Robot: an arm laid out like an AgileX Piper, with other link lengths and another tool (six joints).
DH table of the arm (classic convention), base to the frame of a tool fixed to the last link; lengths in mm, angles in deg. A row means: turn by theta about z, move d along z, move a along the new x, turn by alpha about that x. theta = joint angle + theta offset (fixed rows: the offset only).
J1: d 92.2  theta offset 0  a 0  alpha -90
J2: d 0  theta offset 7.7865  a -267.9  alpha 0
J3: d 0  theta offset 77.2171  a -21.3  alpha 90
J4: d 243.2  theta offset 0  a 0  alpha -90
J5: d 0  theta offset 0  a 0  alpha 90
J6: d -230.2  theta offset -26.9  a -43.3  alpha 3
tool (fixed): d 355.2  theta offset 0  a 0  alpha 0
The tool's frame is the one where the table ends.
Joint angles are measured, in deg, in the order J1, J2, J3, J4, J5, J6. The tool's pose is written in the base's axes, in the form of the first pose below.
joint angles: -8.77, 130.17, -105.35, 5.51, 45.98, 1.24
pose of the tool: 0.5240 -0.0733 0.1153 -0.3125 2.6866 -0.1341
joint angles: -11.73, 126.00, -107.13, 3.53, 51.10, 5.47
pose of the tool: 0.5116 -0.1035 0.1551 -0.1750 2.6928 -0.1685
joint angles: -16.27, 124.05, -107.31, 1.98, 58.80, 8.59
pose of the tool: 0.4862 -0.1432 0.1613 -0.0196 2.8020 -0.1727
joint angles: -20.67, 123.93, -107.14, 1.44, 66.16, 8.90
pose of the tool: 0.4602 -0.1757 0.1513 0.0877 2.9318 -0.1460
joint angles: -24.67, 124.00, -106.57, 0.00, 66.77, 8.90
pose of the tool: 0.4435 -0.2084 0.1469 0.1794 2.9583 -0.1795
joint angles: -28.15, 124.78, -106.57, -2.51, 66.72, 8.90
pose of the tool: 0.4288 -0.2391 0.1405 0.2501 2.9807 -0.2391
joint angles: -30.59, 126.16, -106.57, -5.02, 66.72, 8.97
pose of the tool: 0.4171 -0.2613 0.1291 0.2956 3.0145 -0.2888
